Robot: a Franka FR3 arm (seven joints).
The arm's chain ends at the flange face. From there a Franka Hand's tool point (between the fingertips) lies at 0.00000 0.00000 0.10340 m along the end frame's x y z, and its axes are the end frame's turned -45 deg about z.
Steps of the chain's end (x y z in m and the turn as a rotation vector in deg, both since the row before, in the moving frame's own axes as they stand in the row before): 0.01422 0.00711 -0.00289 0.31 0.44 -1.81; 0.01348 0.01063 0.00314 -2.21 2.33 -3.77; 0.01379 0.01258 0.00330 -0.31 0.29 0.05
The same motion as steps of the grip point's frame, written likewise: 0.00599 0.01523 -0.00289 -0.09 0.53 -1.81; 0.00236 0.02283 0.00298 -3.21 0.08 -3.77; 0.00083 0.01941 0.00330 -0.42 -0.01 0.05
